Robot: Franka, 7 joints.
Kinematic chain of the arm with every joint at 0, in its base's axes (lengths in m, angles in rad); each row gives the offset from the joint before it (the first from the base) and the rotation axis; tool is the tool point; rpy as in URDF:
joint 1: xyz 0 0 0.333 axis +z
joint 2: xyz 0 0 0 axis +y
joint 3: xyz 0 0 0.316 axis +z
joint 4: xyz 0.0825 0 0 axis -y
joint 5: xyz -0.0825 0 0.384 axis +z
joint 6: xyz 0 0 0 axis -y
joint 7: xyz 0.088 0 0 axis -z
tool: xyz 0 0 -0.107 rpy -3.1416 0 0
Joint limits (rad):
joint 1: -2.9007..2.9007
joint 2: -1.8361..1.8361
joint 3: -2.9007..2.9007
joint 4: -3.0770..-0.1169
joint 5: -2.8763..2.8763
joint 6: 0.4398..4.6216
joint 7: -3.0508..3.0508
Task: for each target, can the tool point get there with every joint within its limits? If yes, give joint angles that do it. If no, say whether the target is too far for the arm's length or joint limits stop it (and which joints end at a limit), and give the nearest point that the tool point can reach.
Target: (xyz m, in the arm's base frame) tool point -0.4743 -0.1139 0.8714
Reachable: yes | joints 2.0316 -0.4687 1.0447 -1.6488 0.6621 3.1633 -0.4034
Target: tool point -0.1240 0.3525 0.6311
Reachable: yes | joints 2.0535 -0.7603 -0.1411 -2.4875 2.3859 2.3133 -0.1863
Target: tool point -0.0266 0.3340 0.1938
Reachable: yes | joints 0.3768 -0.1387 1.3208 -2.8097 -1.8605 2.4814 -2.0410
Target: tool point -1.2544 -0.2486 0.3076
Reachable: no: too far | nearest point -0.8414 -0.1667 0.3160 | short by 0.421 m
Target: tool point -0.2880 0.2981 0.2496
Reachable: yes | joints 0.6785 -0.8087 1.7168 -2.8115 -0.1969 3.6259 -1.5128
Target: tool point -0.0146 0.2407 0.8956
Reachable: yes | joints 0.8108 -0.5707 0.1626 -1.8437 -0.8687 4.2729 1.4962
